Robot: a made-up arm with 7 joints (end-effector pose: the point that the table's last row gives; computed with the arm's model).
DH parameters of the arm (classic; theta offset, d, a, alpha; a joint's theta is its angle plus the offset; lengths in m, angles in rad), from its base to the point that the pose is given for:
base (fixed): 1.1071 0 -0.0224 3.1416
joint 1: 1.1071 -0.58 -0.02 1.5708
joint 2: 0 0.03 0 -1.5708
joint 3: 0 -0.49 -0.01 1.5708
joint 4: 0 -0.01 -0.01 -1.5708
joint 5: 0 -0.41 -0.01 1.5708
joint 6: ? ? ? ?
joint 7: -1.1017 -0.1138 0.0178 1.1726
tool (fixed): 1.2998 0.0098 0 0
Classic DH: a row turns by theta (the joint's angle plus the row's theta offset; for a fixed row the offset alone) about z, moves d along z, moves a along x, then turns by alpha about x.
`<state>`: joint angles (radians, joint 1 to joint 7).
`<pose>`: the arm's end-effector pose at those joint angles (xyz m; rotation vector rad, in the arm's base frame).
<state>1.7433 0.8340 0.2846 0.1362 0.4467 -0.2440 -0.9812</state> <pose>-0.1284 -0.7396 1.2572 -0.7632 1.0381 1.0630</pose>
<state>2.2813 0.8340 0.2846 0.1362 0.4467 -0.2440 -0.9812</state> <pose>-0.4804 -0.5773 1.2572 -0.4424 1.1578 0.5993</pose>
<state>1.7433 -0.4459 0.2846 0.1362 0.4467 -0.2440 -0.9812</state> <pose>0.0747 0.4259 1.4919 -1.6476 1.9084 0.3788</pose>
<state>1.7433 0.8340 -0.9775 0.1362 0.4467 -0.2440 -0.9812</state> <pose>-0.1132 -0.7564 1.2418 -1.6958 -0.0376 1.1149</pose>
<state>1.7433 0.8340 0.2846 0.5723 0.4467 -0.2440 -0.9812</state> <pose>-0.2057 -0.8264 1.0644 -0.4611 0.6941 1.0721</pose>
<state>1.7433 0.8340 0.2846 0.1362 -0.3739 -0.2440 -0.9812</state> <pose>-0.1615 -0.7406 1.2453 -1.4055 0.3762 1.0156</pose>
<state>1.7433 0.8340 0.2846 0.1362 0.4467 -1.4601 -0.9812</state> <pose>-0.0499 -0.6414 1.2586 -1.5348 1.8940 1.4940</pose>
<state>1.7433 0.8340 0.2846 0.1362 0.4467 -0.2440 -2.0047</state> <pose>-0.1403 -0.7286 1.2683 -1.4421 0.1194 1.2263</pose>
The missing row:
joint 6: 0 -0.04 0.02 -1.5708
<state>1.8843 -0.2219 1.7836 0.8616 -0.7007 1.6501 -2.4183</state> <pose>-0.2435 0.2967 1.2197 -2.2287 -1.0038 -1.1324</pose>
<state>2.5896 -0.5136 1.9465 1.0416 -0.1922 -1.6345 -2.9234</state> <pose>0.3761 0.4624 1.1845 -0.7709 2.0495 1.1457</pose>
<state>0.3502 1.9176 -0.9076 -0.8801 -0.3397 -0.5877 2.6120</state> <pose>0.6142 -0.6298 0.5012 0.6440 1.8013 0.8729</pose>
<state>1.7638 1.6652 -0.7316 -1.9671 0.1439 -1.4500 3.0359</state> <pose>-0.2985 -0.1637 0.8001 1.1294 -0.7555 -1.7955</pose>
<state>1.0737 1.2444 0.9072 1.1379 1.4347 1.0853 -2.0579</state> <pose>0.0337 -0.8121 0.6644 0.4882 1.0084 0.1498</pose>
